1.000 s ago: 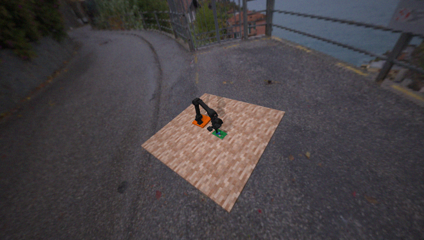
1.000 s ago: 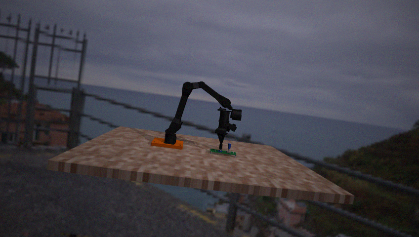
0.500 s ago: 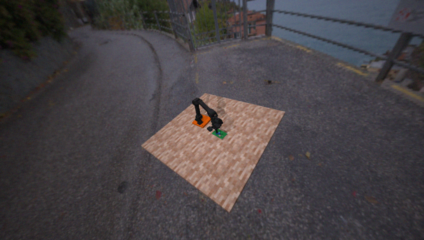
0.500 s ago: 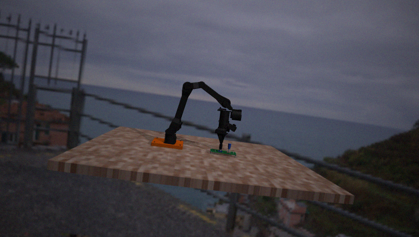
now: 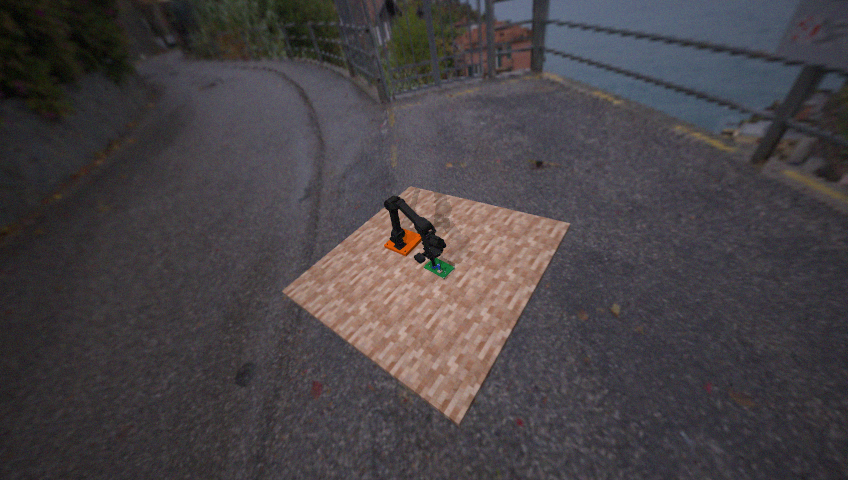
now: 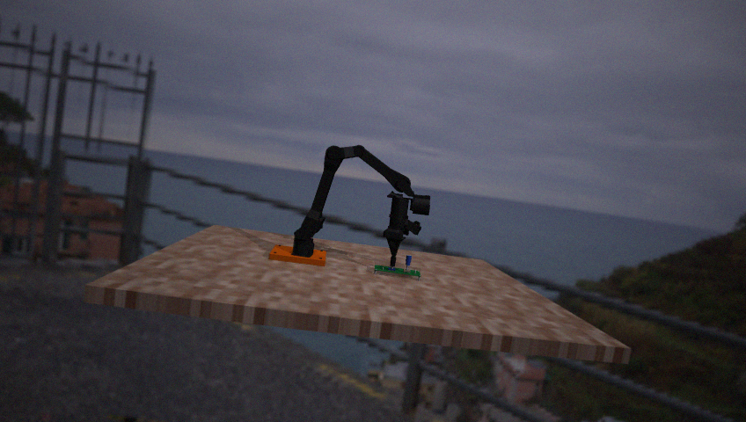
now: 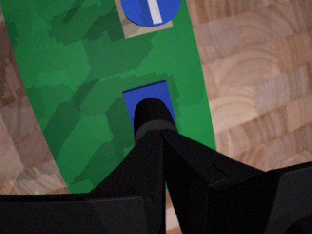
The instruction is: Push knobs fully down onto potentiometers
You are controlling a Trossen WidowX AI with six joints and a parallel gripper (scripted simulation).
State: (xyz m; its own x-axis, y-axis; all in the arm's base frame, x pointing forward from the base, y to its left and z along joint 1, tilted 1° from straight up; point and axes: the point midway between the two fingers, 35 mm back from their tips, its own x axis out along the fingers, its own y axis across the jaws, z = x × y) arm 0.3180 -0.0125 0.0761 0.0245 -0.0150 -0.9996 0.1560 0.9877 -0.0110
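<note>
The blue knob is 50 mm ahead of my gripper tip and 10 mm to the right of it. Round my gripper tip: black knob 20 mm below.
</note>
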